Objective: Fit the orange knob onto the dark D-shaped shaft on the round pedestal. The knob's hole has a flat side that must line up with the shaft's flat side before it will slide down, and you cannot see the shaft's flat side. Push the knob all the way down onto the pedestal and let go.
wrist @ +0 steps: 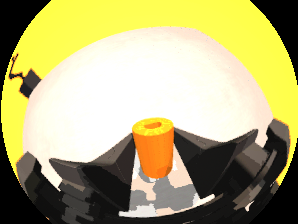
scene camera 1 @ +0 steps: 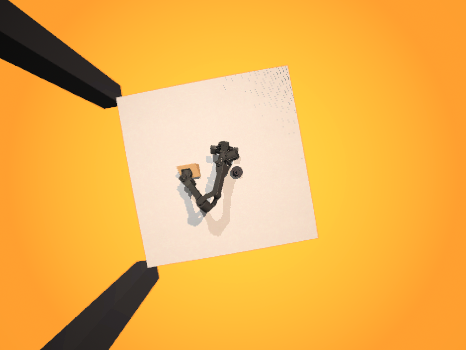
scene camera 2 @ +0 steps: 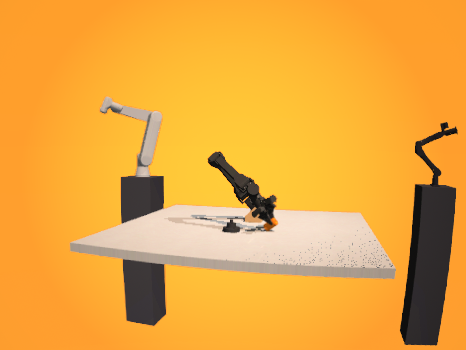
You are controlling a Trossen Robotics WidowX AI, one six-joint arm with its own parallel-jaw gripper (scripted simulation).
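Observation:
The gripper is visible in the scene, and so is an orange knob.

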